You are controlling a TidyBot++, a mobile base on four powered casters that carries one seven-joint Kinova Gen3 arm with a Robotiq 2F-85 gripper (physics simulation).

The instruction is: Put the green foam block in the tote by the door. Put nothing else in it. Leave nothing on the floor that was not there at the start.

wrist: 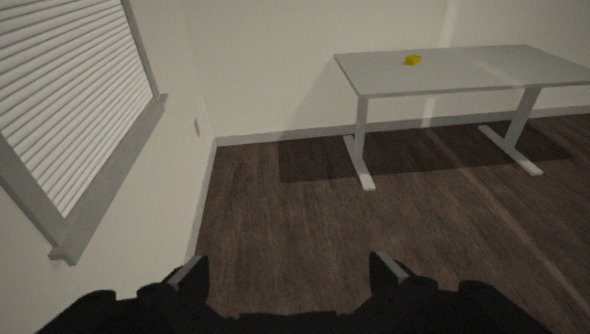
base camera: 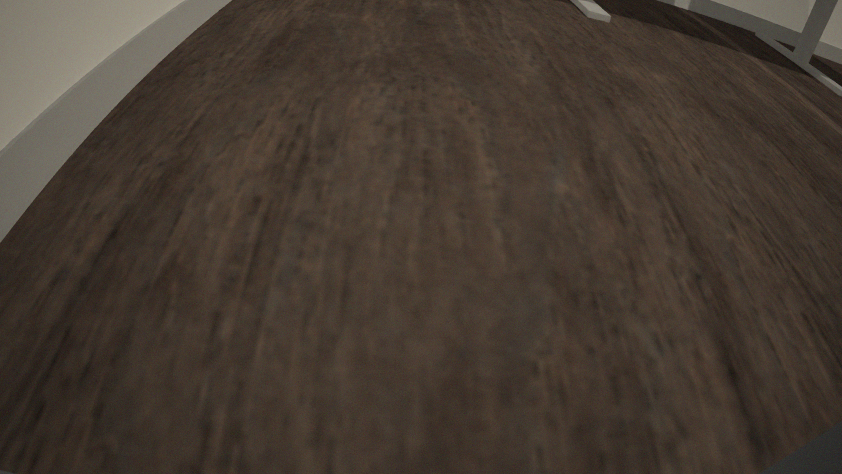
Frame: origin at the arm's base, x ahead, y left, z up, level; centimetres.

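Seen in the pictures: gripper, between the fingertips: [wrist: 289, 271].
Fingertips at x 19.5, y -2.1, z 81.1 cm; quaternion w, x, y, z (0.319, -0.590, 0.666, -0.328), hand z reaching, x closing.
A point is followed by its place in that frame.
My gripper [wrist: 289, 271] @(x 19.5, y -2.1, z 81.1 cm) is open and empty at the bottom of the wrist view, its two fingers wide apart above the dark wood floor. The green foam block does not show in either view. The tote by the door does not show either.
A grey table [wrist: 390, 80] @(x 165.1, y -74.3, z 32.3 cm) stands by the far wall, with a small yellow object [wrist: 412, 60] @(x 186.6, y -97.3, z 35.9 cm) on top. Its feet also show at the top right of the base view. A wall with a blinded window [wrist: 75, 100] @(x 89.9, y 50.2, z 65.9 cm) runs along the left. A wall baseboard [base camera: 76, 100] @(x 69.4, y 49.9, z -32.8 cm) borders the floor at the left.
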